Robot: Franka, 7 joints.
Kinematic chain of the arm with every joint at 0, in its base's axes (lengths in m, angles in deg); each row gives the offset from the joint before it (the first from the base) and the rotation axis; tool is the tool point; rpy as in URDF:
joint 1: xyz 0 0 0.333 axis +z
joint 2: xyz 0 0 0 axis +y
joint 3: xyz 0 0 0.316 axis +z
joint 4: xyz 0.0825 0 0 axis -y
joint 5: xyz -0.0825 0 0.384 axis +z
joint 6: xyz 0 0 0 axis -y
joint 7: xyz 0.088 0 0 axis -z
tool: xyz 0 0 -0.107 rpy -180 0 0
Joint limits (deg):
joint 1: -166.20..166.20
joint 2: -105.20..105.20
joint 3: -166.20..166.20
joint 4: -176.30..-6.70
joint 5: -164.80..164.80
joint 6: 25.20..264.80
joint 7: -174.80..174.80
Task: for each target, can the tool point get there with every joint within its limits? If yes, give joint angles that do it. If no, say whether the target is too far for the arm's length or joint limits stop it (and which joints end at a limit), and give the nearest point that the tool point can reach.
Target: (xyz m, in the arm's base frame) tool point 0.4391 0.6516 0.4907
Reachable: yes | joints 95.05 83.04 -103.36 -60.12 56.17 123.41 -118.00
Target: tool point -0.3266 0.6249 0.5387
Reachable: yes | joints -6.25 -47.04 97.47 -90.52 -49.81 162.72 -76.78
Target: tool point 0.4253 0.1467 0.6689
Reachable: yes | joints -58.34 41.29 92.01 -105.97 -82.17 246.03 112.28
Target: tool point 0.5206 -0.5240 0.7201
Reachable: yes | joints -30.42 67.12 -130.52 -31.60 -37.85 187.74 37.78
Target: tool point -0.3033 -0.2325 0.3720
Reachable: yes | joints -119.92 -16.36 -5.65 -159.14 68.34 200.79 138.25
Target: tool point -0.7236 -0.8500 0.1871
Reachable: no: too far | nearest point -0.5514 -0.6477 0.2218 | short by 0.268 m
